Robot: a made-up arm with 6 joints.
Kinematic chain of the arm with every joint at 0, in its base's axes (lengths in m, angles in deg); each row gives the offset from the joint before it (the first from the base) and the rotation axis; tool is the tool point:
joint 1: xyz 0 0 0.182 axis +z
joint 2: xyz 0 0.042 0 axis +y
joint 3: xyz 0 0 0.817 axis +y
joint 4: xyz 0 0 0.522 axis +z
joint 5: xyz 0 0 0 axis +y
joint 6: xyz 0 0 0.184 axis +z
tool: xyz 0 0 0
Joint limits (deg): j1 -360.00..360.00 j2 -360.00..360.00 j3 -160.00..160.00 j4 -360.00..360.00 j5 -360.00..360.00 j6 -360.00..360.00
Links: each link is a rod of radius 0.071 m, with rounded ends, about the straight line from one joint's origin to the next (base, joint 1, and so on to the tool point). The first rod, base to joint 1, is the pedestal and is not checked.
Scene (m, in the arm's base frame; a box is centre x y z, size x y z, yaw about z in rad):
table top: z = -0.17
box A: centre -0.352 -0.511 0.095 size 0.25 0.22 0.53 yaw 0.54
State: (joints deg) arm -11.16 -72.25 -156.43 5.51 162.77 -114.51
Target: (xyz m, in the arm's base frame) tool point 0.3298 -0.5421 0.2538
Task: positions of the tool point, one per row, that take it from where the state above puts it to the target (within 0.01 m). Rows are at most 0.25 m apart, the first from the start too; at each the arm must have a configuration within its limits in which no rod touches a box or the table.
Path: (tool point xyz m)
1: -0.5462 0.0858 0.3064
2: -0.5098 0.0202 0.4454
3: -0.4317 -0.0290 0.5673
4: -0.3239 -0.0507 0.6639
5: -0.2021 -0.0396 0.7304
6: -0.0813 0.0047 0.7656
7: 0.0255 0.0782 0.7708
8: -0.0833 -0.0291 0.7804
9: -0.1329 -0.1858 0.7541
10: -0.1038 -0.3568 0.6860
11: 0.0034 -0.4974 0.5753
12: 0.1631 -0.5665 0.4273
13: 0.3298 -0.5421 0.2538

